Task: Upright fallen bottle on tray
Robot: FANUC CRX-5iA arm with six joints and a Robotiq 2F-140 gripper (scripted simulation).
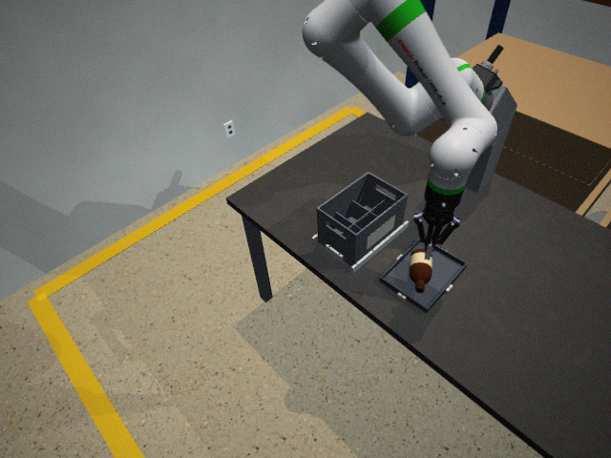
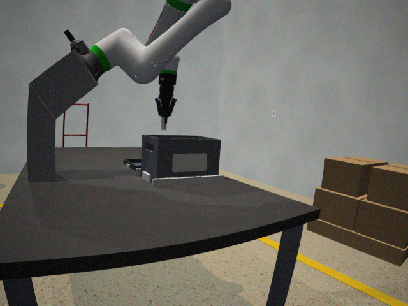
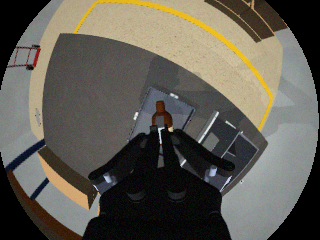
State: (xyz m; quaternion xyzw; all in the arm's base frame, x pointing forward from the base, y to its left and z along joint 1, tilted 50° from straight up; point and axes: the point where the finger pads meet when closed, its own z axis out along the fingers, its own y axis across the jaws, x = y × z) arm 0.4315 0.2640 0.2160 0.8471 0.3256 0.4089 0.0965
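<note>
Now: the brown bottle 18 cm below my hand, 4 cm to the right of it and 3 cm behind it. Round my hand: dark crate 32 cm to the right, 13 cm below, 1 cm ahead; then dark tray 21 cm below, 6 cm behind, 4 cm to the right.
</note>
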